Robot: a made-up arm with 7 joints. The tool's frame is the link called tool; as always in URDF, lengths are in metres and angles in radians. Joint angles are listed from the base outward. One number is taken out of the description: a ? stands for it. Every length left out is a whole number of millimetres.
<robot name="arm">
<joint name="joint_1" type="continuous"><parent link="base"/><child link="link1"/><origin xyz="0.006 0.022 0.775"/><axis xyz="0 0 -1"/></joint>
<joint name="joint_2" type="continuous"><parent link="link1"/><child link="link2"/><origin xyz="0.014 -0.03 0"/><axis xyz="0 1 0"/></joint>
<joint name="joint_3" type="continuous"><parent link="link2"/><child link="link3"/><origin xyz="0.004 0 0.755"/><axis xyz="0 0 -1"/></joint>
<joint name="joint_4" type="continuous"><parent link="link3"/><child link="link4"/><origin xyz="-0.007 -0.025 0"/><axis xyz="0 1 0"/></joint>
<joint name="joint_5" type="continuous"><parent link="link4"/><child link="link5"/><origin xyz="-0.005 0 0.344"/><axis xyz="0 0 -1"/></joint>
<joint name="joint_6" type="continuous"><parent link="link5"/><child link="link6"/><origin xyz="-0.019 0.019 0"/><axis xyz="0 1 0"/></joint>
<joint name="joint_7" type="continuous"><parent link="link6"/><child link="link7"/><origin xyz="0.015 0 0.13"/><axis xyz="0 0 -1"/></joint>
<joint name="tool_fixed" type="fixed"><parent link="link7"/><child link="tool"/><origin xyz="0.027 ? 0" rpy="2.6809 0.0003 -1.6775"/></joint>
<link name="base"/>
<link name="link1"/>
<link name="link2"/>
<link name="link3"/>
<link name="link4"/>
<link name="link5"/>
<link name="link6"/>
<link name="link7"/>
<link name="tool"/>
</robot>
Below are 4 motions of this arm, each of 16 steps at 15 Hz.
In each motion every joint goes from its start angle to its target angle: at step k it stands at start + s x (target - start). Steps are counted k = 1, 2, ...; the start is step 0. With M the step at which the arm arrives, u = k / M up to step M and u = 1 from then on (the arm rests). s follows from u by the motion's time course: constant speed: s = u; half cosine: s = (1 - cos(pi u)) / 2; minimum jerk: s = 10 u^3 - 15 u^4 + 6 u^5.
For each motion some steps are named. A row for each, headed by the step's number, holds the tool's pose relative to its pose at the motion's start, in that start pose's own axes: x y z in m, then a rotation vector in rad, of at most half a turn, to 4 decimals.
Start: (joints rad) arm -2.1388 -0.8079 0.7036 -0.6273 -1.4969 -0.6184 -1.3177
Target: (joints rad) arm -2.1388 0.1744 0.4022 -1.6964 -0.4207 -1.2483 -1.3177
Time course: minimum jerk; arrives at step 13
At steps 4, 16:
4: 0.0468 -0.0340 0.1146 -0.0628 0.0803 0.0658
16: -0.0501 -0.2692 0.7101 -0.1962 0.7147 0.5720

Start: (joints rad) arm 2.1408 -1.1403 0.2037 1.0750 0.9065 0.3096 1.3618
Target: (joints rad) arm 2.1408 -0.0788 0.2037 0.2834 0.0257 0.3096 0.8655
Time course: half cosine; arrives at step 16
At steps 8, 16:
8: -0.0604 0.4426 -0.1069 0.2186 0.3382 -0.4436
16: -0.2440 0.8676 -0.0388 0.4082 0.7836 -0.8562

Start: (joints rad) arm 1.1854 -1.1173 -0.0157 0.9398 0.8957 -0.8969 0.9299
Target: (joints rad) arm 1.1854 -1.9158 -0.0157 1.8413 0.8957 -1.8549 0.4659
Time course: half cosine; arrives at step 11
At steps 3, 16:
3: 0.1105 0.0151 0.0331 0.0924 -0.0715 -0.1371
16: 0.5538 0.1030 0.4013 0.6484 -0.3382 -0.7406

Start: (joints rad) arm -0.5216 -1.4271 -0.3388 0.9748 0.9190 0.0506 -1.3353
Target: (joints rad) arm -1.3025 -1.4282 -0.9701 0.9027 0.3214 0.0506 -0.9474
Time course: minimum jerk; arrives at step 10
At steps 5, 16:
5: 0.1907 0.1167 0.1871 0.1347 0.4388 -0.4503
16: 0.4566 0.1480 0.4211 0.3644 0.9105 -0.8175

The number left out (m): 0.029
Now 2 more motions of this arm.
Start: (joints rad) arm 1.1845 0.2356 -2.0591 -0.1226 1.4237 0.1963 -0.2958
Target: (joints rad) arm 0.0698 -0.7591 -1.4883 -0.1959 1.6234 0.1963 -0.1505
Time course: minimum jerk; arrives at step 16
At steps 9, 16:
9: -0.2223 0.3729 0.4951 0.4640 0.3172 -0.0579
16: 0.1489 0.5255 0.8128 0.7791 0.2377 -0.3431

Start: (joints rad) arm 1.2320 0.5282 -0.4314 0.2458 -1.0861 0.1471 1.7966
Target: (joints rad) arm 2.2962 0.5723 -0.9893 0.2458 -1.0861 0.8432 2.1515
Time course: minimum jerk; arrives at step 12
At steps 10, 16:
10: 0.4982 -0.1749 0.2983 -0.0217 -0.1517 0.5581
16: 0.5119 -0.1745 0.3177 -0.0203 -0.1582 0.5812

